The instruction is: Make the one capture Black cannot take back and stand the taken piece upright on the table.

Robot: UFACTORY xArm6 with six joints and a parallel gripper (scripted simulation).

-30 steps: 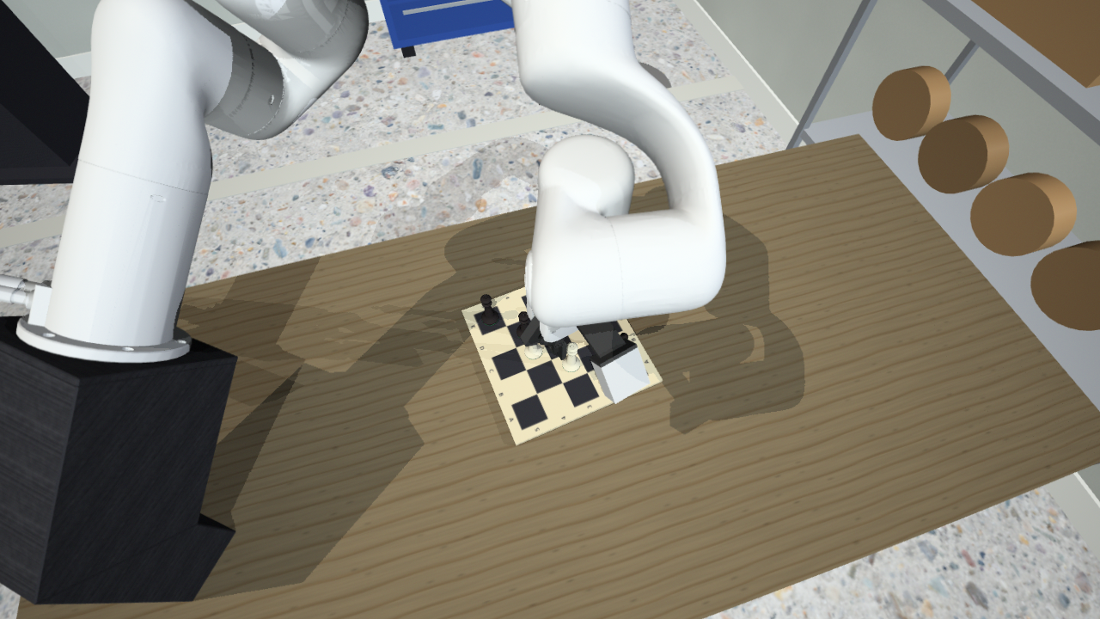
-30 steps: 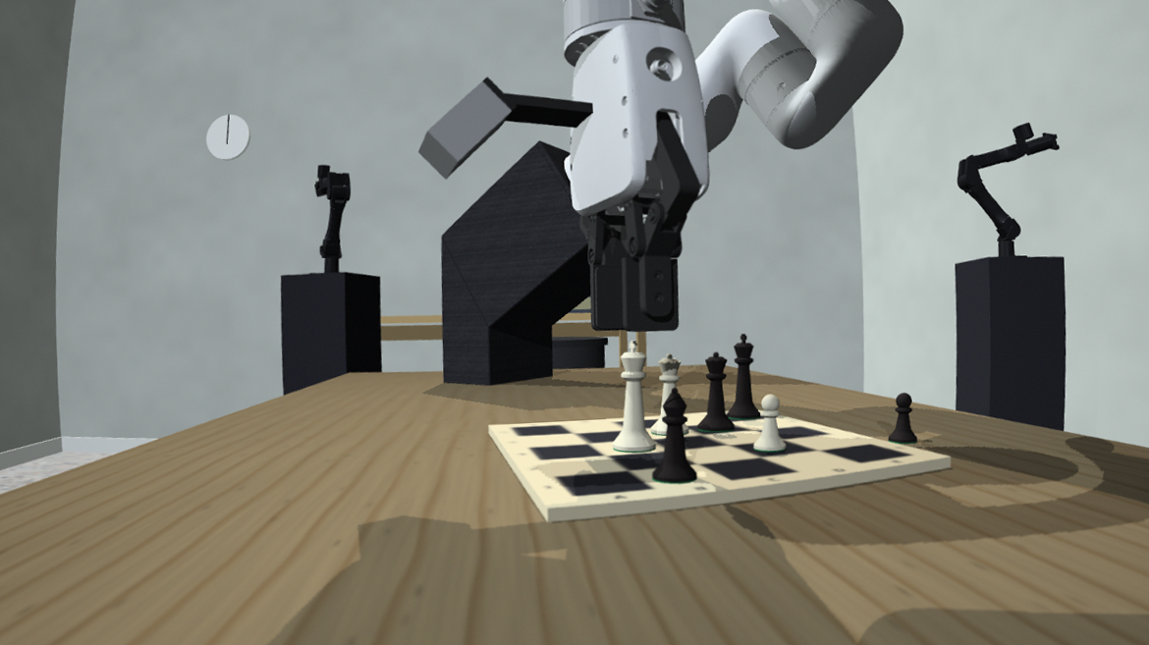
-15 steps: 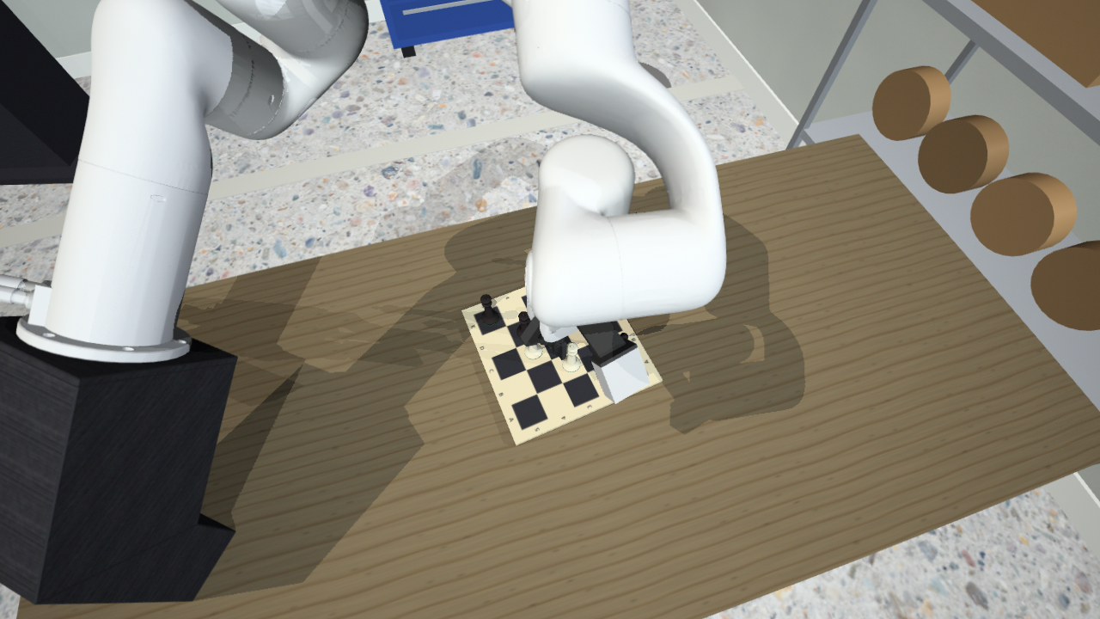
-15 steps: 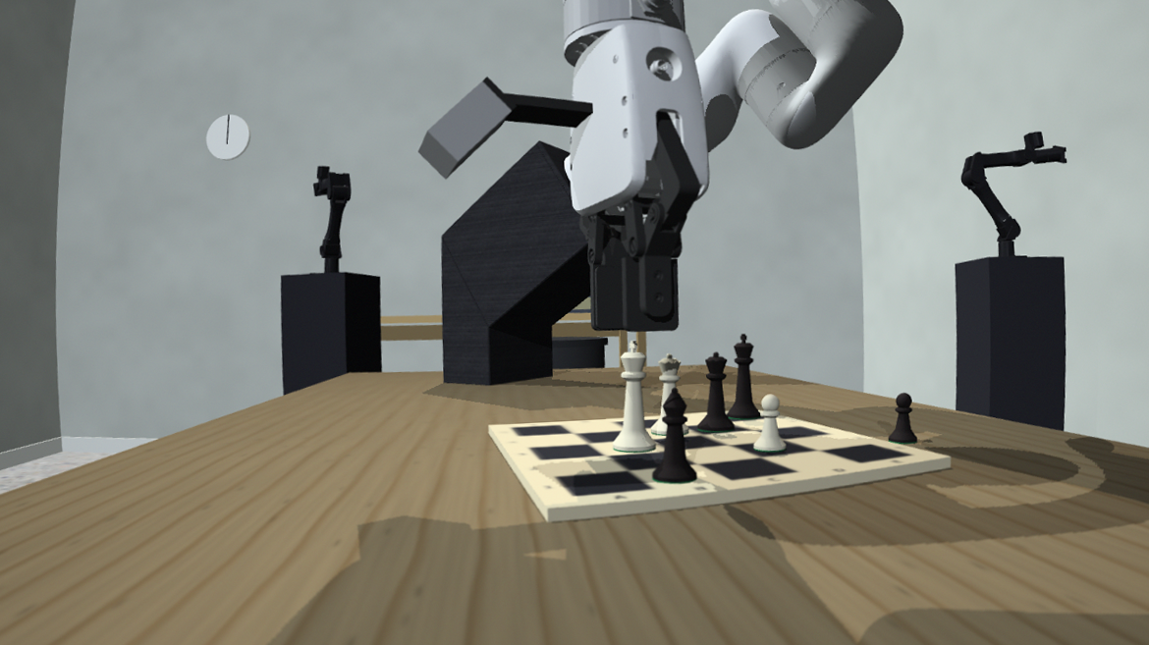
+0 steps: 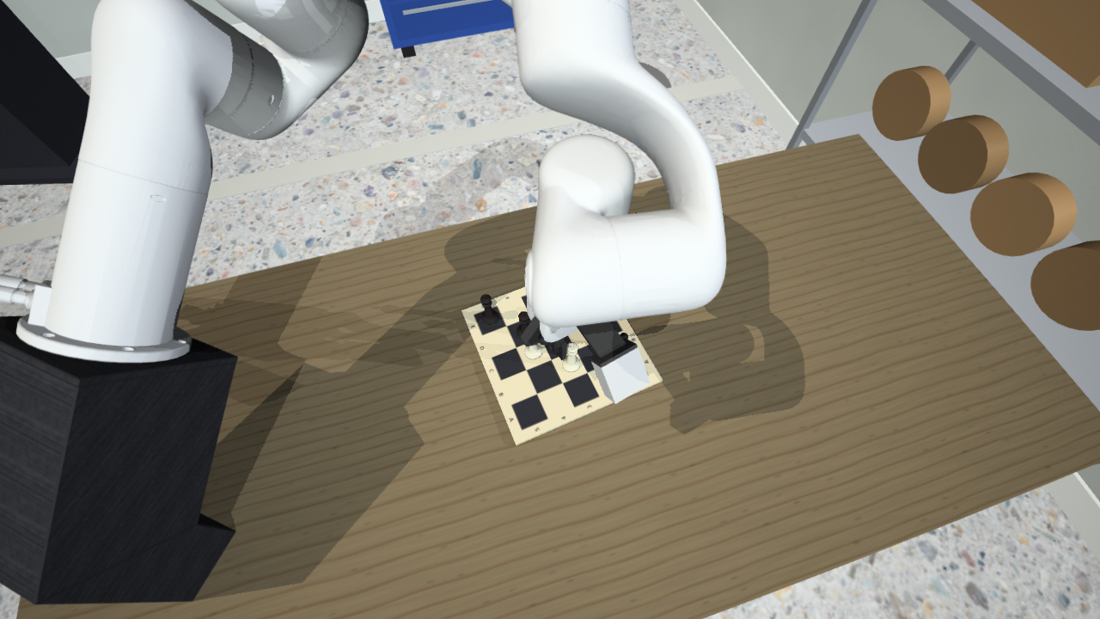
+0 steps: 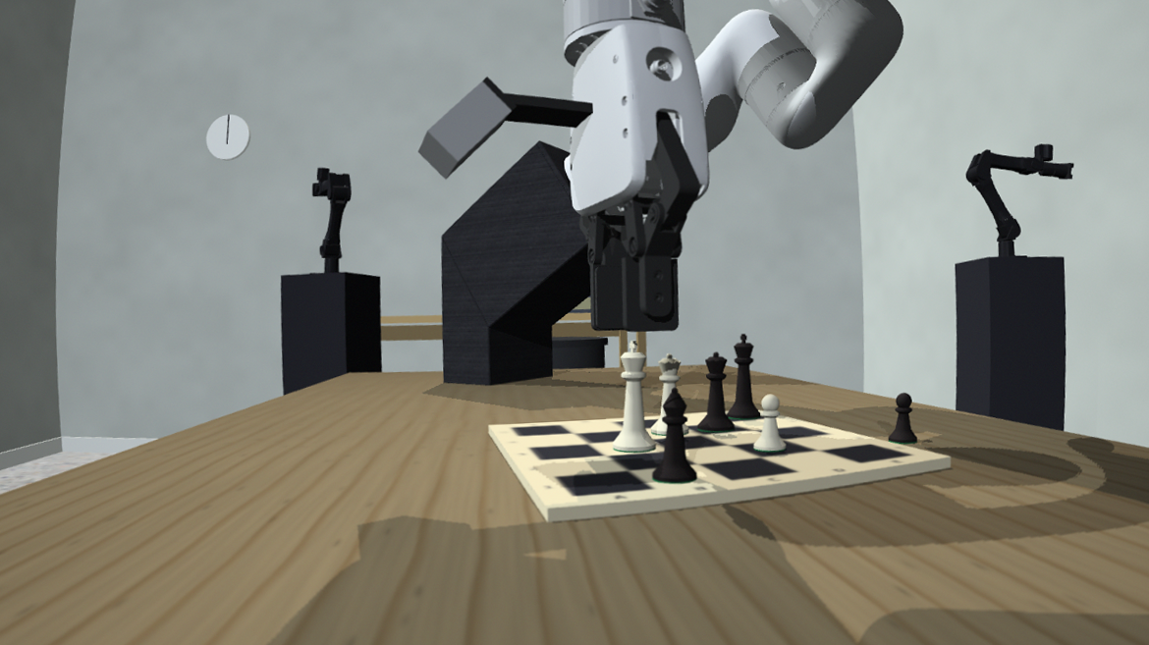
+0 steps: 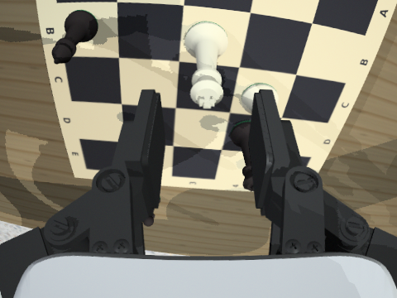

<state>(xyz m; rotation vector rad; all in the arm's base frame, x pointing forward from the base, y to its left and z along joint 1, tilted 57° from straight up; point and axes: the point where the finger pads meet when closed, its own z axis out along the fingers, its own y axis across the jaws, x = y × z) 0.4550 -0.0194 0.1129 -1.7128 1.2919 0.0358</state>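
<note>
My hand is 60 mm above the white king. Round my hand: black queen: 70 mm behind, 60 mm below, 50 mm to the left; then white queen: 60 mm below, 50 mm behind, 20 mm to the left; then chessboard: 90 mm below, 30 mm to the left, 20 mm behind.
</note>
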